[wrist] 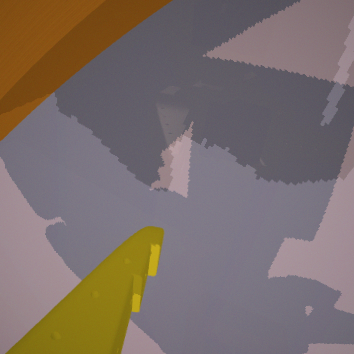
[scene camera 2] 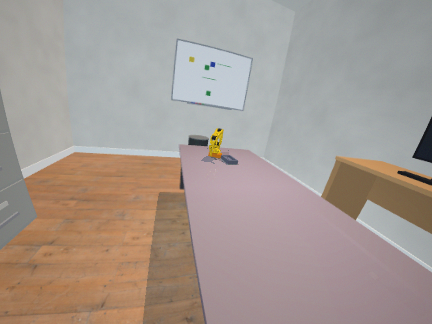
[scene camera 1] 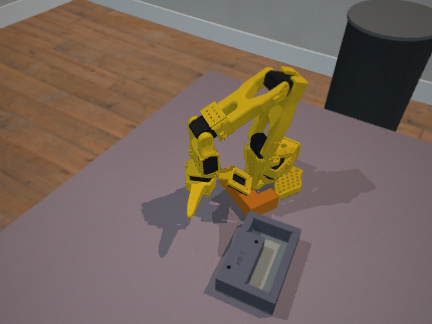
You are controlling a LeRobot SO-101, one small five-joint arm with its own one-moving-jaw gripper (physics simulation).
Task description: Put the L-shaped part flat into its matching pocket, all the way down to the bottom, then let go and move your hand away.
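Frame: origin at the arm's base, x ahead, y left, z up, level; metres.
Seen in the pictures: hand, tool point: (wrist: 160, 245) (scene camera 2: 211, 156) (scene camera 1: 207, 195); arm's base, link origin: (scene camera 1: 268, 186).
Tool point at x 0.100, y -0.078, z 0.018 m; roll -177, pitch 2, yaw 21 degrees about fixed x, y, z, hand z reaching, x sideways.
Observation:
Pixels of each thing's top centre, then the offset from my tool point to it. Level surfaces: height alone.
- orange L-shaped part, top centre: (scene camera 1: 247, 183) (scene camera 2: 215, 153) 0.059 m back, 0.052 m left, 0.012 m up
- grey holder, top centre: (scene camera 1: 260, 252) (scene camera 2: 229, 157) 0.066 m ahead, 0.141 m left, 0.019 m up
- mauve table, surface height: 0.018 m down
The orange L-shaped part (scene camera 1: 264, 201) (scene camera 2: 216, 155) (wrist: 55, 45) lies on the table between the arm's base and the grey holder, outside the pocket. My gripper covers some of it in the scene camera 1 view. The grey holder (scene camera 1: 239, 257) (scene camera 2: 230, 160) stands just in front of it, with a pale floor showing in its pocket. My gripper (scene camera 1: 219, 201) is fully open and empty, above the table beside the part, with its moving jaw swung out near the part. In the wrist view one notched jaw (wrist: 127, 280) shows, apart from the part at the upper left.
The yellow arm base (scene camera 1: 257, 162) stands behind the part. The mauve table (scene camera 1: 100, 250) (scene camera 2: 260, 240) carries the arm and holder. A dark bin (scene camera 1: 377, 70) (scene camera 2: 198, 141) stands beyond the table's back edge. A wooden desk (scene camera 2: 350, 192) stands to the right in the scene camera 2 view.

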